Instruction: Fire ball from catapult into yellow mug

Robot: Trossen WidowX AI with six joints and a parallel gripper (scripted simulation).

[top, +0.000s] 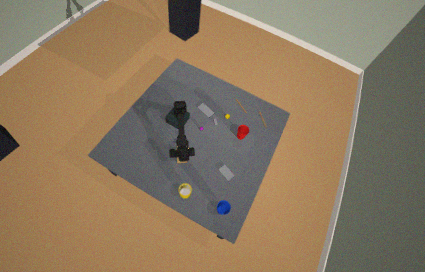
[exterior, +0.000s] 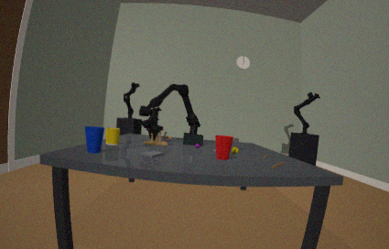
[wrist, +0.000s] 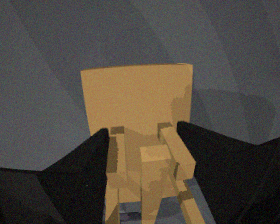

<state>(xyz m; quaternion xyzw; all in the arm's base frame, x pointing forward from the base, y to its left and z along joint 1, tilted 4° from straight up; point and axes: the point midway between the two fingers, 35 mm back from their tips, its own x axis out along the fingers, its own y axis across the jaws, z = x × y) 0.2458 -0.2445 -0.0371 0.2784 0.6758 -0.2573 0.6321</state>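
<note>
The purple ball is 50 mm behind my gripper tip, 310 mm to the left of it and 20 mm below it. The rest, counted from my gripper tip: yellow mug: 200 mm ahead, 200 mm to the right; then blue cup: 490 mm ahead, 130 mm to the right; then catapult: 40 mm behind, 60 mm to the left, 20 mm above.
</note>
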